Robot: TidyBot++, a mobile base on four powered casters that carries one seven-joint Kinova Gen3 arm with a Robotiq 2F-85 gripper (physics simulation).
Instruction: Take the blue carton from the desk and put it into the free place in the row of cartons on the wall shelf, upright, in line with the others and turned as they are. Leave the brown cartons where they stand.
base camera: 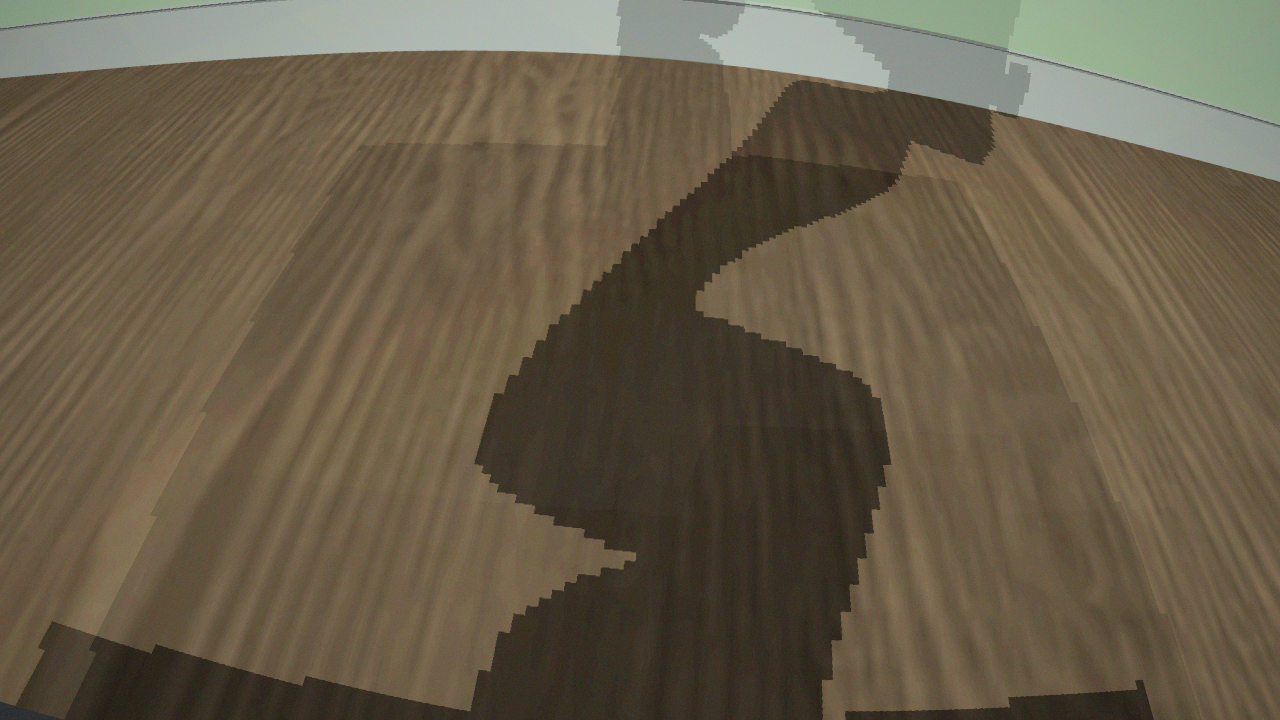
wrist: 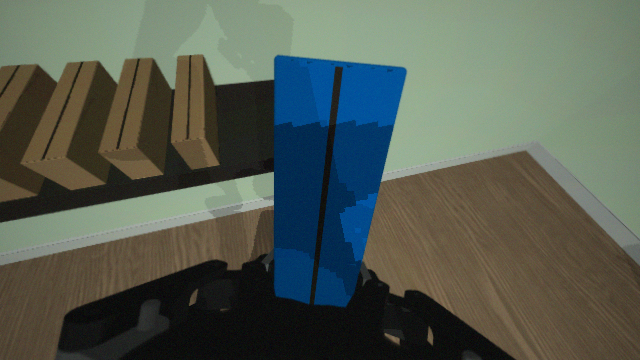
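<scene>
The blue carton (wrist: 305, 165), with a dark stripe along its face, is in the middle of the wrist view. My gripper (wrist: 316, 268) is shut on its near end, one finger on each side. Several brown cartons (wrist: 135, 120) stand in a row on the dark wall shelf (wrist: 245, 115) at the left of the wrist view. The carton is to the right of the rightmost brown carton (wrist: 189, 105) in that view and hides part of the shelf. The free place in the row cannot be made out. The base camera does not show the gripper, the cartons or the shelf.
The green wall (wrist: 475, 100) (base camera: 1163, 44) rises behind the shelf. A pale skirting board (wrist: 450, 162) (base camera: 268, 35) runs along its foot, with a room corner at the right of the wrist view. The arm's shadow falls across the wooden floor (base camera: 358, 358) (wrist: 475, 240).
</scene>
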